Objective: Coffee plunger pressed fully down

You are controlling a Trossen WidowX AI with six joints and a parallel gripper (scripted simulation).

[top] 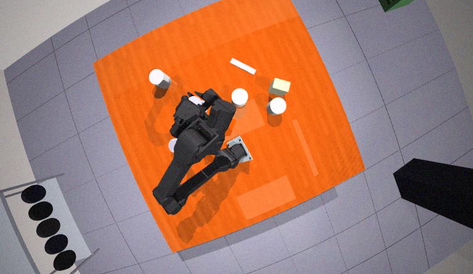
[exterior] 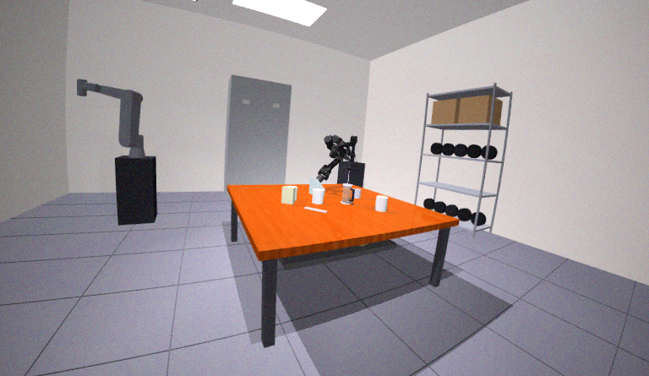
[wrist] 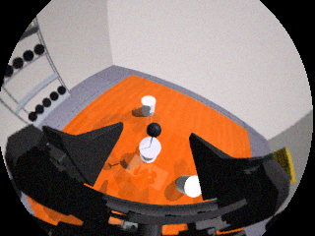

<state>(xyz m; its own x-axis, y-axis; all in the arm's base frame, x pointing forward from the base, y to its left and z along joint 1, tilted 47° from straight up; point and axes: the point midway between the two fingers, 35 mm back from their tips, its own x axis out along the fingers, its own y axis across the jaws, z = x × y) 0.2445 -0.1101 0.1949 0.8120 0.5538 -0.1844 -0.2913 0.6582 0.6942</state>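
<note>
Now: the coffee press 40 mm ahead of my gripper tip, 10 mm to the left of it and 180 mm below it. Round my gripper tip: flat white strip 120 mm ahead, 300 mm to the right, 310 mm below; cream box 80 mm behind, 400 mm to the right, 250 mm below.
</note>
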